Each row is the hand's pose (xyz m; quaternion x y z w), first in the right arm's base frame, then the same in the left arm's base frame.
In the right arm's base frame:
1: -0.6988 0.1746 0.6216 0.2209 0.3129 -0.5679 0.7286
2: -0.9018 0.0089 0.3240 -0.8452 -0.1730 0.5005 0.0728
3: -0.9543 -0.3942 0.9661 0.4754 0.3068 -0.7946 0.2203
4: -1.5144 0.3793 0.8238 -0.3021 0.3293 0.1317 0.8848
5: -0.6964 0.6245 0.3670 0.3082 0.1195 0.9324 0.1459
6: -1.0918 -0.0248 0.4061 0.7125 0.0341 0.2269 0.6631
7: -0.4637 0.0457 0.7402 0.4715 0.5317 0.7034 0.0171
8: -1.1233 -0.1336 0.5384 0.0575 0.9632 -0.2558 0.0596
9: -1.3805 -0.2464 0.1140 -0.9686 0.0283 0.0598 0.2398
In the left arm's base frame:
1: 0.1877 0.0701 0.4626 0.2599 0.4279 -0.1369 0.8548
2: 0.1654 -0.0441 0.0835 -0.7067 -0.5972 0.3789 0.0223
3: 0.4478 -0.5896 0.5310 0.4039 0.6066 -0.5244 0.4404
4: -0.5053 -0.4473 0.4708 -0.2328 0.0821 0.5144 0.8212
5: -0.1516 0.4482 0.3667 -0.1883 -0.0317 -0.9362 0.2949
6: 0.0653 -0.2282 0.0929 0.7383 0.2206 0.5258 0.3603
7: 0.4445 0.1036 0.6001 -0.1604 -0.5198 -0.7752 0.3211
8: 0.1286 -0.3701 0.1713 -0.3023 0.9289 -0.0068 0.2140
9: 0.0270 -0.4367 -0.3228 -0.8313 -0.3906 0.0839 0.3864

